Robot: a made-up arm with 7 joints. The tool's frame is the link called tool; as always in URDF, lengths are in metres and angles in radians.
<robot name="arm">
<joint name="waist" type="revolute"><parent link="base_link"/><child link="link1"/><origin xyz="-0.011 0.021 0.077" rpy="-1.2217 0 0"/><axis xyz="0 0 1"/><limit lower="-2.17" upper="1.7"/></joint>
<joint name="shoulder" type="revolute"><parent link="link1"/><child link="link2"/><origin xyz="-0.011 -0.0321 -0.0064" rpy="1.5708 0 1.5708"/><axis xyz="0 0 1"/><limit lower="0.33" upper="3"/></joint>
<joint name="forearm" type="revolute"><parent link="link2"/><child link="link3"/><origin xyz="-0.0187 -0.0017 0.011" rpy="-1.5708 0 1.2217"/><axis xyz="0 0 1"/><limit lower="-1.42" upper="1.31"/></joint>
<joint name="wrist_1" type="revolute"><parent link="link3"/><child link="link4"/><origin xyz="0.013 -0.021 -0.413" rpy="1.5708 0 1.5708"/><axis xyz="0 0 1"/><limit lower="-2.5" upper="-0.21"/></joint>
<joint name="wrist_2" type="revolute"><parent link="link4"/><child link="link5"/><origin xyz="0.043 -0.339 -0.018" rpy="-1.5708 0 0"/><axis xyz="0 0 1"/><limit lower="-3.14" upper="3.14"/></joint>
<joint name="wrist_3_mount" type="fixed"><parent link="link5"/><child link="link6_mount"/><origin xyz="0.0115 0.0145 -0.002" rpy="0 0 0"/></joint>
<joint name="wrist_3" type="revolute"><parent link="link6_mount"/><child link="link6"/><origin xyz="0.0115 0.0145 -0.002" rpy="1.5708 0 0"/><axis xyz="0 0 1"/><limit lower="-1.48" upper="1.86"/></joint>
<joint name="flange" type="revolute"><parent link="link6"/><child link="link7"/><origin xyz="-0.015 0.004 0.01" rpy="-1.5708 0 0"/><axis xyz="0 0 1"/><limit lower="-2.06" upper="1.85"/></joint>
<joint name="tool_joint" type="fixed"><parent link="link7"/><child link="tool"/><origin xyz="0.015 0.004 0.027" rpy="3.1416 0 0"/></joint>
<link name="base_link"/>
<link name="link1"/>
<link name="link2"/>
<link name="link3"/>
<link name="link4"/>
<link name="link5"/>
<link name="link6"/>
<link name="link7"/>
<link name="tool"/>
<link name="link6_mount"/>
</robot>
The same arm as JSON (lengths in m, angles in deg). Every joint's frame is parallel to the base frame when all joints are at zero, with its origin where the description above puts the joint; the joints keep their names.
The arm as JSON. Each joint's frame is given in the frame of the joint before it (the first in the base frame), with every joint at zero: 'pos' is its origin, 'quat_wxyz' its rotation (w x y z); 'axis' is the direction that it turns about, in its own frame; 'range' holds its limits. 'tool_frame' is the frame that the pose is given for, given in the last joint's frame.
{
  "length_unit": "m",
  "angle_unit": "deg",
  "joints": [
    {
      "joint": "waist",
      "pos": [
        -0.011,
        0.021,
        0.077
      ],
      "quat_wxyz": [
        1.0,
        0.0,
        0.0,
        0.0
      ],
      "axis": [
        0.0,
        0.9397,
        0.342
      ],
      "range": [
        -124.33,
        97.4
      ]
    },
    {
      "joint": "shoulder",
      "pos": [
        -0.011,
        -0.017,
        0.028
      ],
      "quat_wxyz": [
        1.0,
        0.0,
        0.0,
        0.0
      ],
      "axis": "+x",
      "range": [
        18.91,
        171.89
      ]
    },
    {
      "joint": "forearm",
      "pos": [
        0.011,
        -0.008,
        0.017
      ],
      "quat_wxyz": [
        1.0,
        0.0,
        0.0,
        0.0
      ],
      "axis": "+z",
      "range": [
        -81.36,
        75.06
      ]
    },
    {
      "joint": "wrist_1",
      "pos": [
        0.021,
        0.013,
        -0.413
      ],
      "quat_wxyz": [
        1.0,
        0.0,
        0.0,
        0.0
      ],
      "axis": "+y",
      "range": [
        -143.24,
        -12.03
      ]
    },
    {
      "joint": "wrist_2",
      "pos": [
        -0.043,
        -0.018,
        -0.339
      ],
      "quat_wxyz": [
        1.0,
        0.0,
        0.0,
        0.0
      ],
      "axis": "+z",
      "range": [
        -179.91,
        179.91
      ]
    },
    {
      "joint": "wrist_3",
      "pos": [
        -0.023,
        -0.029,
        -0.004
      ],
      "quat_wxyz": [
        1.0,
        0.0,
        0.0,
        0.0
      ],
      "axis": "+y",
      "range": [
        -84.8,
        106.57
      ]
    },
    {
      "joint": "flange",
      "pos": [
        0.015,
        0.01,
        0.004
      ],
      "quat_wxyz": [
        1.0,
        0.0,
        0.0,
        0.0
      ],
      "axis": "+z",
      "range": [
        -118.03,
        106.0
      ]
    }
  ],
  "tool_frame": {
    "pos": [
      -0.015,
      -0.004,
      0.027
    ],
    "quat_wxyz": [
      0.0,
      0.000001,
      -1.0,
      0.000004
    ]
  }
}

